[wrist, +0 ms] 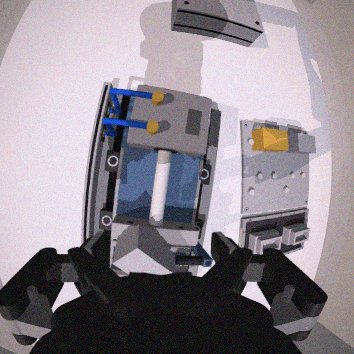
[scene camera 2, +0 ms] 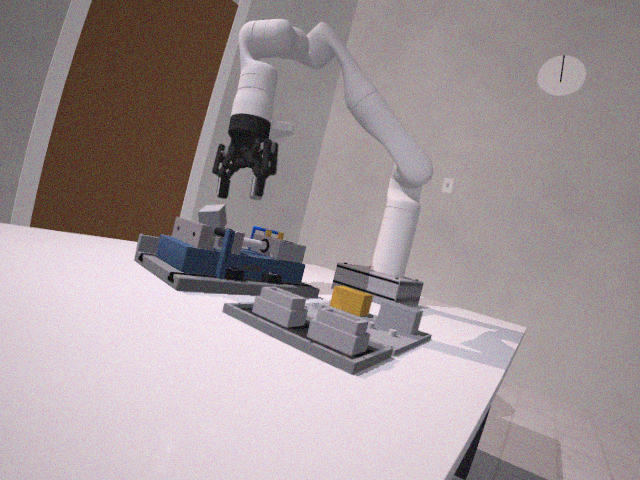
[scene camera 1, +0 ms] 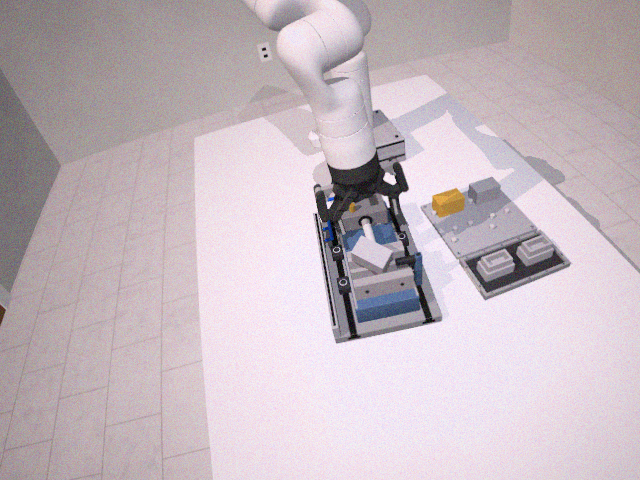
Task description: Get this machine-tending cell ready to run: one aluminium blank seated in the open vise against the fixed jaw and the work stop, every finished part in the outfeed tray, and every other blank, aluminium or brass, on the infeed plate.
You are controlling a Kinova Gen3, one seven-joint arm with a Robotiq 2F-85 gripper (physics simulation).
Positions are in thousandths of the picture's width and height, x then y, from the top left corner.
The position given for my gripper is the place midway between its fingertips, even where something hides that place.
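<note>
Infeed plate (wrist: 758,552). Dark base with rails (scene camera 1: 629,647). Outfeed tray (scene camera 2: 463,703), (wrist: 773,626), (scene camera 1: 812,578). Brass blank (scene camera 2: 543,624), (wrist: 750,394), (scene camera 1: 705,420). My gripper (scene camera 2: 371,414), (wrist: 451,688), (scene camera 1: 576,461): open, holding nothing.
</note>
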